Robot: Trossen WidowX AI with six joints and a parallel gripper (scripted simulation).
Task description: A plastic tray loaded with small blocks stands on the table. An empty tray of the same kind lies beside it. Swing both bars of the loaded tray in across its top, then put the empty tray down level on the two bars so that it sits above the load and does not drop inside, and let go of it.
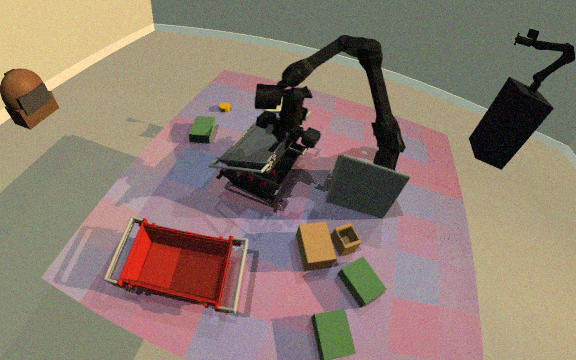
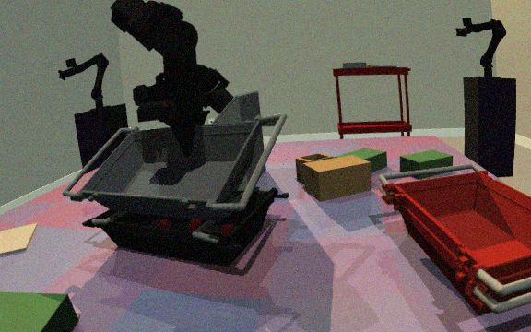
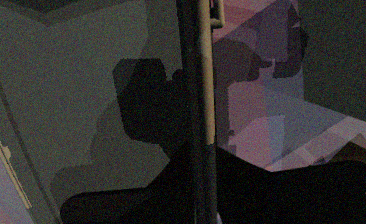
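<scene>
The grey tray lies 80 mm ahead of my gripper tip and 10 mm to the right of it. The rest, counted from my gripper tip: cream tile (150 mm ahead, 410 mm to the right, 130 mm below).
</scene>
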